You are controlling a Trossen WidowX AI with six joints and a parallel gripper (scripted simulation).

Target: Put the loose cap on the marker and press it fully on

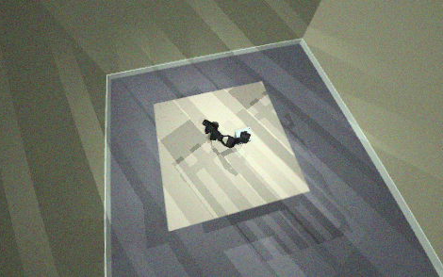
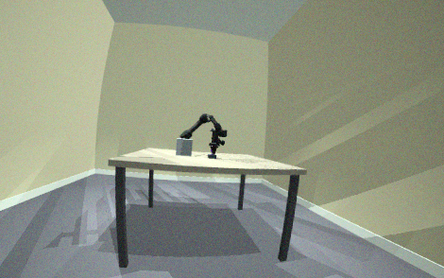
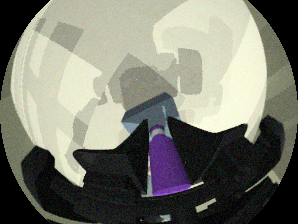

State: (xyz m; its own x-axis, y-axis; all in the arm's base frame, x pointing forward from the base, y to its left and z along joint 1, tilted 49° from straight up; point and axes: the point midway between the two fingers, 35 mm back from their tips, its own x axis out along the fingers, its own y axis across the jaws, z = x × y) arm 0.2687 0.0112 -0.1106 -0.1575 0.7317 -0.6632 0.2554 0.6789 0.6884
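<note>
The dark holder block is 2 cm below my gripper tip and 2 cm behind it.
</note>
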